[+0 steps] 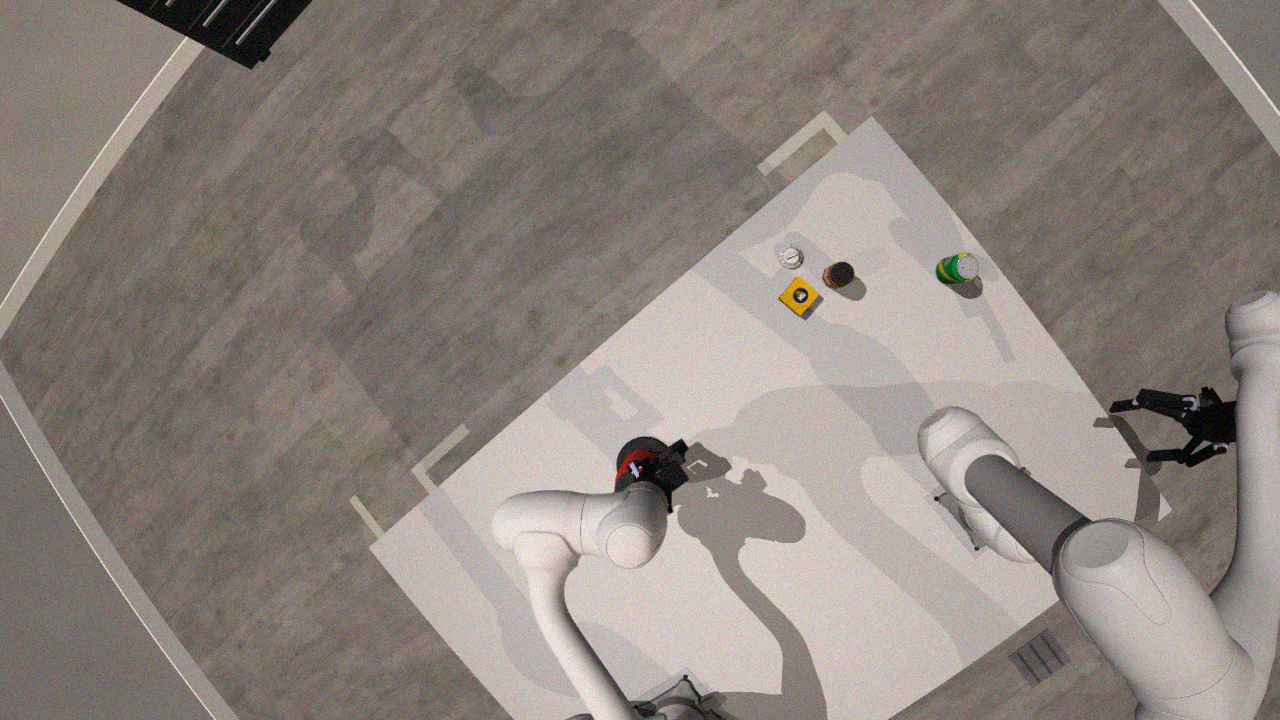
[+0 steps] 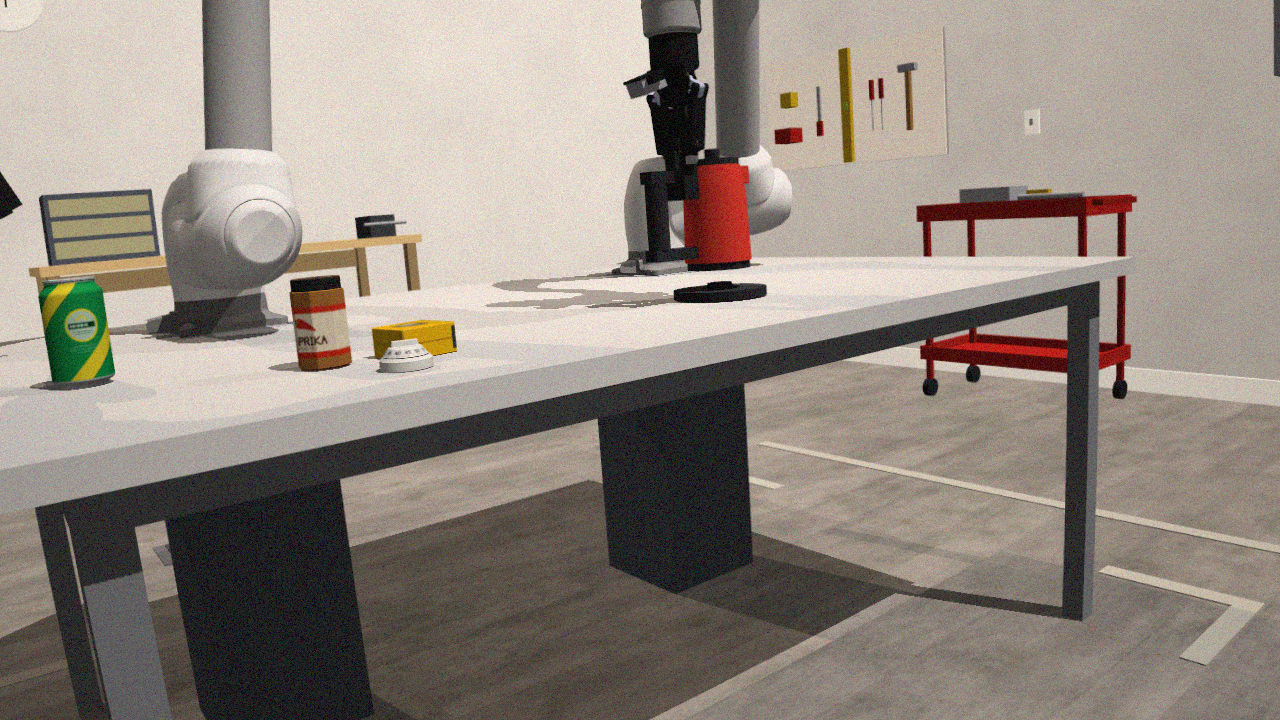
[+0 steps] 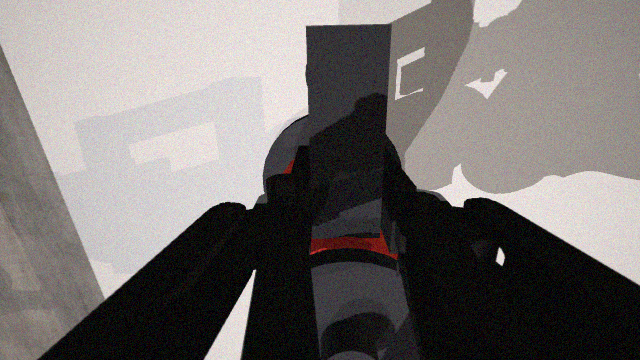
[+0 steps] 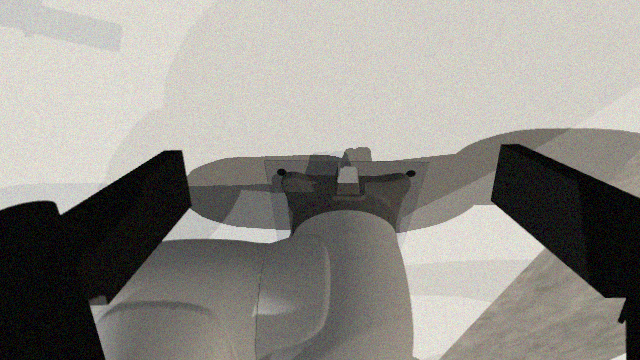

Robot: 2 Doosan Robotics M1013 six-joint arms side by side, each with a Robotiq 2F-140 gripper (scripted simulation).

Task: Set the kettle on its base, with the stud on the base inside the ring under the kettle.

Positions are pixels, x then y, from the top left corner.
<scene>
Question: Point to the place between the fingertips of my right gripper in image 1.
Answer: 1131, 432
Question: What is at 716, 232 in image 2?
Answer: A red kettle.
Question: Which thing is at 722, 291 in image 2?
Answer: A round black base.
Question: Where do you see a round black base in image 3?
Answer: At 283, 150
</scene>
